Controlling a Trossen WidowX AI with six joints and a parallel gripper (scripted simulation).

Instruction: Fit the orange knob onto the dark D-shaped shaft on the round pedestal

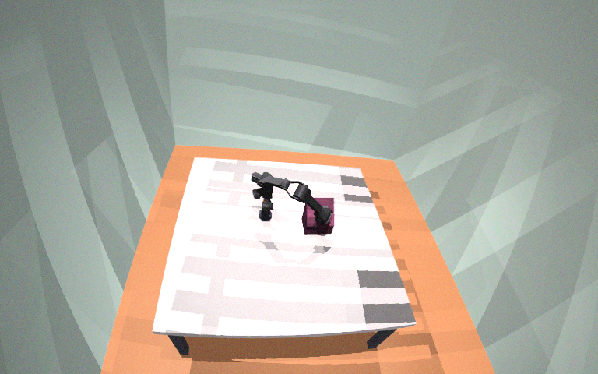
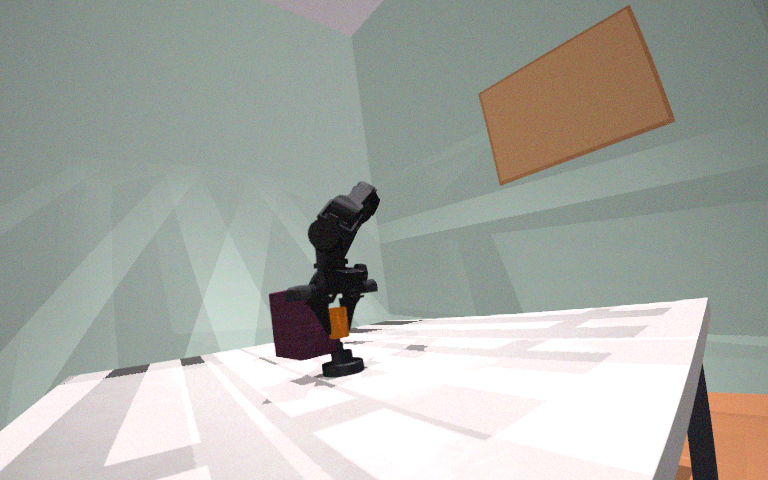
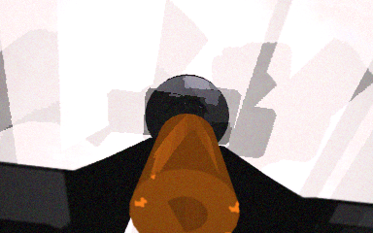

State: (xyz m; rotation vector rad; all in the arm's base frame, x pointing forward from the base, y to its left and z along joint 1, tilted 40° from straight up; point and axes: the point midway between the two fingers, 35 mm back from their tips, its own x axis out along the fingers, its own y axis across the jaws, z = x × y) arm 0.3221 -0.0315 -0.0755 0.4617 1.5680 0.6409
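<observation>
The pedestal is 5 cm below my gripper tip. The rest, counted from my gripper tip: orange knob: 2 cm above.
</observation>
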